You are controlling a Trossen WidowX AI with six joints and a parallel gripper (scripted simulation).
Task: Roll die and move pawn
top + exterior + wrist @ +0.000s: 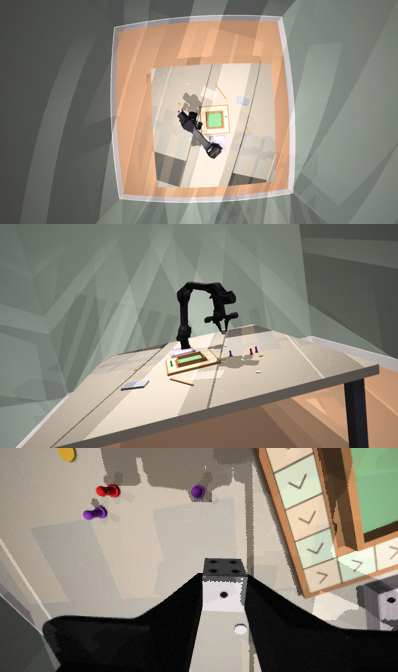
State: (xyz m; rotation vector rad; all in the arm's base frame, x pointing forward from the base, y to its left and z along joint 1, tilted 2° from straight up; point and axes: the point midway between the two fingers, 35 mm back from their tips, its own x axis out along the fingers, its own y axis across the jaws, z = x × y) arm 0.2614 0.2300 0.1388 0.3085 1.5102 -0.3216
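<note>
Right now my gripper tip is 4 cm short of the green pawn, 33 cm to the left of it and 10 cm above it. The rest, counted from my gripper tip: die: right at my gripper tip; red pawn: 11 cm ahead, 11 cm to the left, 11 cm below; green dice tray: 22 cm to the right, 12 cm below.
</note>
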